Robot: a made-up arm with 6 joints. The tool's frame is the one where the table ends. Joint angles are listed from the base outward.
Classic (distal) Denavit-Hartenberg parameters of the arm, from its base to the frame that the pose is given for. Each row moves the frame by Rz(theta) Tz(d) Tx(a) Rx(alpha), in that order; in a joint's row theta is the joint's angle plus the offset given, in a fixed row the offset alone. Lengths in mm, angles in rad.
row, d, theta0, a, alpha
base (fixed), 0, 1.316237, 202.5, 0
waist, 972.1, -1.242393, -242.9, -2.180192
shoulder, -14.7, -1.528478, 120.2, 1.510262
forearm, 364.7, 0.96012, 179, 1.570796
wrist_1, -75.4, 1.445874, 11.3, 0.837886
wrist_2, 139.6, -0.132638, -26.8, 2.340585
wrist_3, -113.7, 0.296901, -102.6, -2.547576
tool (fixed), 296.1, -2.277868, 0, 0
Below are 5 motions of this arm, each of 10 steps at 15 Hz.
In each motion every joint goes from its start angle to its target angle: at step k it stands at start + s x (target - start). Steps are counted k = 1, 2, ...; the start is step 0. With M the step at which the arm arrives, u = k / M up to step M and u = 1 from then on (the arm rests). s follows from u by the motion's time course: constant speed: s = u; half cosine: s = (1 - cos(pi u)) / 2; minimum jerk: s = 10 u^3 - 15 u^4 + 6 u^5.
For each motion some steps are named. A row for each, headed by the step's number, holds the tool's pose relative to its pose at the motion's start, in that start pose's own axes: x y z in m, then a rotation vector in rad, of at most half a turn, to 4 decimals.
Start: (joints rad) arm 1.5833 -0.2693 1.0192 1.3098 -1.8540 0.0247
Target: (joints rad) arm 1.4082 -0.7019 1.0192 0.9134 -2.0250 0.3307
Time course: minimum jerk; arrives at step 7
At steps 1, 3, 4, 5, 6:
1: -0.0060 0.0066 -0.0004 -0.0077 -0.0053 -0.0201
3: -0.0916 0.1109 -0.0188 -0.1074 -0.1014 -0.3165
4: -0.1525 0.1974 -0.0493 -0.1660 -0.1986 -0.5399
5: -0.1989 0.2736 -0.0871 -0.2030 -0.2968 -0.7237
6: -0.2217 0.3157 -0.1125 -0.2181 -0.3564 -0.8212

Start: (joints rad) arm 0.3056 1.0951 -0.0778 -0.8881 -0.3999 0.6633
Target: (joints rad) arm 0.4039 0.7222 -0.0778 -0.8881 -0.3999 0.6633
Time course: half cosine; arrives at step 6
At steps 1, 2, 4, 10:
1: 0.0052 -0.0127 -0.0101 0.0195 -0.0100 0.0194
2: 0.0215 -0.0459 -0.0384 0.0722 -0.0372 0.0729
4: 0.0811 -0.1232 -0.1200 0.2132 -0.1101 0.2228
10: 0.1187 -0.1538 -0.1619 0.2819 -0.1456 0.2998

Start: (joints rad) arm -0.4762 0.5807 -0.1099 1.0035 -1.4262 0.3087
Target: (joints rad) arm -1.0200 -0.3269 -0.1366 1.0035 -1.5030 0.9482
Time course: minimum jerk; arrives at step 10
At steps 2, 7, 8, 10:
2: -0.0302 -0.0164 -0.0111 0.0415 -0.0235 -0.0419
7: -0.3976 -0.0886 -0.3439 0.6192 -0.3449 -0.4691
8: -0.4302 -0.0800 -0.4092 0.6975 -0.3878 -0.5023
10: -0.4455 -0.0741 -0.4465 0.7403 -0.4112 -0.5176

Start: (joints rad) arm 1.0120 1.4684 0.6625 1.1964 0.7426 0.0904
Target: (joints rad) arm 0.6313 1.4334 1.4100 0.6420 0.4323 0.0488
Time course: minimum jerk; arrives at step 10
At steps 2, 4, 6, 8, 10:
2: 0.0058 -0.0188 -0.0027 0.0386 0.0120 -0.0196
4: 0.0318 -0.0931 -0.0232 0.1974 0.0818 -0.1100
6: 0.0661 -0.1682 -0.0682 0.3757 0.2200 -0.2427
8: 0.0869 -0.2006 -0.1048 0.4649 0.3421 -0.3398
10: 0.0910 -0.2056 -0.1129 0.4800 0.3716 -0.3616

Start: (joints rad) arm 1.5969 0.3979 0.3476 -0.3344 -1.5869 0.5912
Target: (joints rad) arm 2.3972 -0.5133 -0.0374 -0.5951 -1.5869 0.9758
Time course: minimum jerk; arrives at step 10
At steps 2, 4, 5, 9, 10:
2: 0.0346 -0.0530 -0.0427 0.0799 0.0450 -0.0217
4: 0.2027 -0.2339 -0.2892 0.4084 0.2960 -0.0867
5: 0.3239 -0.2923 -0.5042 0.6035 0.5149 -0.0986
9: 0.5763 -0.1244 -1.1273 0.9289 1.2203 0.0264
10: 0.5789 -0.1175 -1.1374 0.9315 1.2334 0.0308

